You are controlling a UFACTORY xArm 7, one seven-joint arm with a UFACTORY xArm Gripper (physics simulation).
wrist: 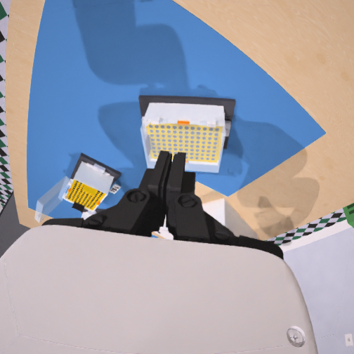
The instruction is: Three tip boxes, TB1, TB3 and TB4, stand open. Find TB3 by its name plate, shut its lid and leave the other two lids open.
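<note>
A large tip box point(184, 142) with a white side, an orange latch and a yellow tip rack is in the middle of the wrist view, before a dark plate. Clear walls show around its rack; I cannot tell how its lid stands. A white plate at its right edge is unreadable. A smaller tip box point(86, 194) at the lower left has its clear lid point(52, 198) swung open to the left. Its small name plate point(115, 188) is too small to read surely. My gripper point(172, 170) is shut and empty, its tips over the large box's near part in view. No third box shows clearly.
Both boxes are on a blue mat point(60, 115) on a wooden table point(310, 50). A white object point(215, 210) is partly hidden behind the right finger. A small white piece point(163, 233) shows between the gripper's linkages. Arm shadows fall across the mat.
</note>
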